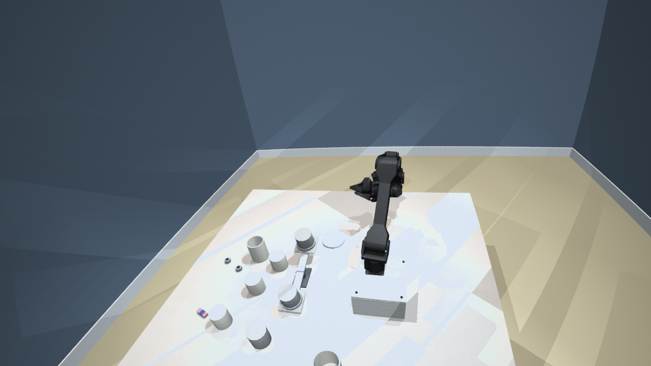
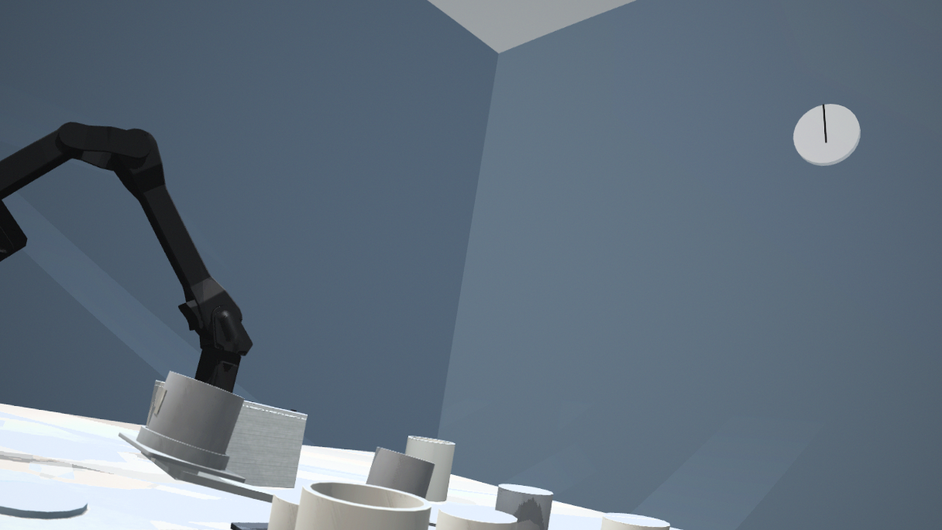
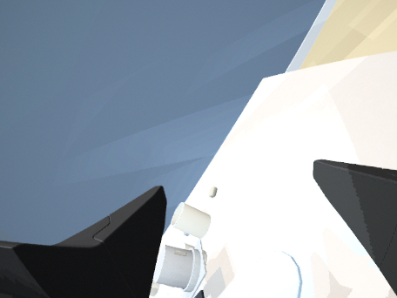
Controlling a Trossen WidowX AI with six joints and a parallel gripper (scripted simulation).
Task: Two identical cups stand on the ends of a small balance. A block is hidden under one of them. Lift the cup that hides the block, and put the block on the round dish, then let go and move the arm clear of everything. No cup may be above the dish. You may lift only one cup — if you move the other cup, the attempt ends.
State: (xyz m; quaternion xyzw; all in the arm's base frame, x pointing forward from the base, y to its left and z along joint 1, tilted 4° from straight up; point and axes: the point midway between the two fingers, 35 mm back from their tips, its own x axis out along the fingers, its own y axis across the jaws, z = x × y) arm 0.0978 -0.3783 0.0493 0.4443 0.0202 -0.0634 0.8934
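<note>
My gripper tip is now 490 mm to the right of the teal block, 170 mm short of it and 150 mm above it. From my gripper tip the other things lie so: balance (360 mm to the left, 170 mm ahead, 150 mm below); red-and-blue piece (600 mm to the left, 510 mm ahead, 180 mm below); pale blue round dish (190 mm below, 130 mm to the left, 80 mm ahead).
</note>
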